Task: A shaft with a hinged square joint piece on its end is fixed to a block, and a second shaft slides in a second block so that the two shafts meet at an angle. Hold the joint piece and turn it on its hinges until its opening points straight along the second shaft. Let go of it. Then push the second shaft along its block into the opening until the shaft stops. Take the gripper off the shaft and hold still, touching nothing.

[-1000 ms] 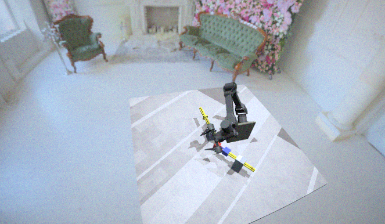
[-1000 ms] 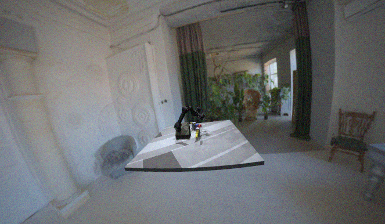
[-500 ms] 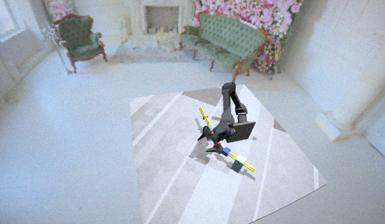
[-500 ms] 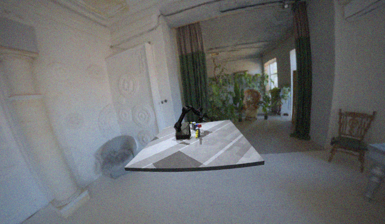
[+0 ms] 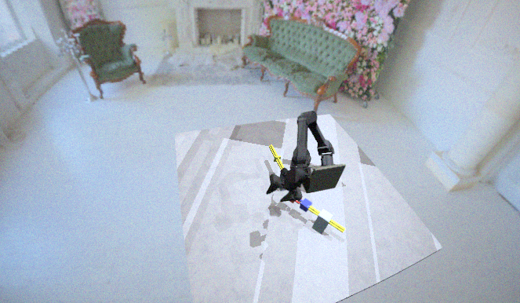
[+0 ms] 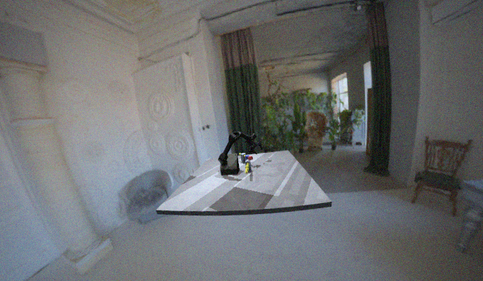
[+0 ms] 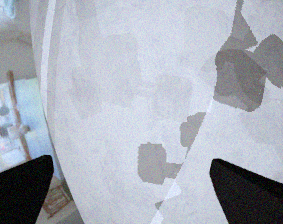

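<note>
Right now my gripper tip is 120 mm past the red joint piece, 20 mm to the left of it and 60 mm above it.
</note>
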